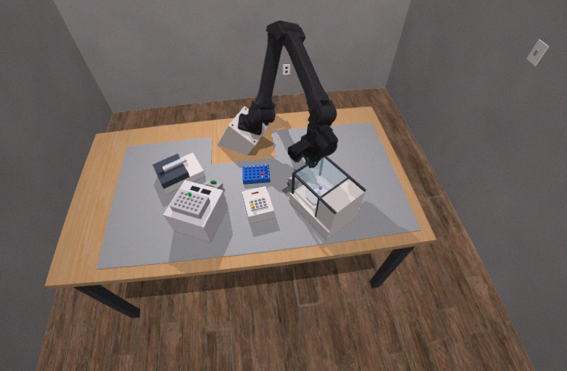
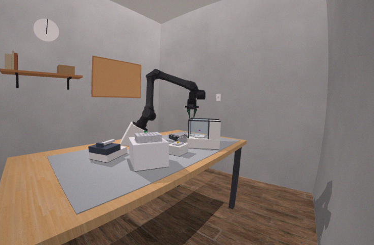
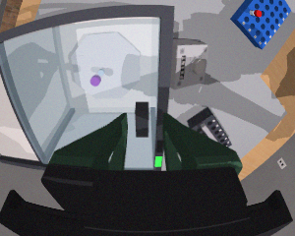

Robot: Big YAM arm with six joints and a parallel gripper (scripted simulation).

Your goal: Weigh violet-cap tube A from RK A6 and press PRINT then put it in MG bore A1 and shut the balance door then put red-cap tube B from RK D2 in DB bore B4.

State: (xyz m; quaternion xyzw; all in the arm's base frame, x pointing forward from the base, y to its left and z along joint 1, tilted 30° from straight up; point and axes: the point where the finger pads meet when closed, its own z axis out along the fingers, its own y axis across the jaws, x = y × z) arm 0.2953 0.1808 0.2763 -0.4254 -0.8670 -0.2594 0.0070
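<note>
The balance door lies 20 mm ahead of my hand, 20 mm to the left of it and 10 mm below it. From my hand the other things lie so: yellow-capped tube (120 mm ahead, 230 mm to the right, 160 mm below); then dry block (70 mm ahead, 220 mm to the right, 190 mm below); then magnet block (250 mm behind, 30 mm to the left, 200 mm below).
</note>
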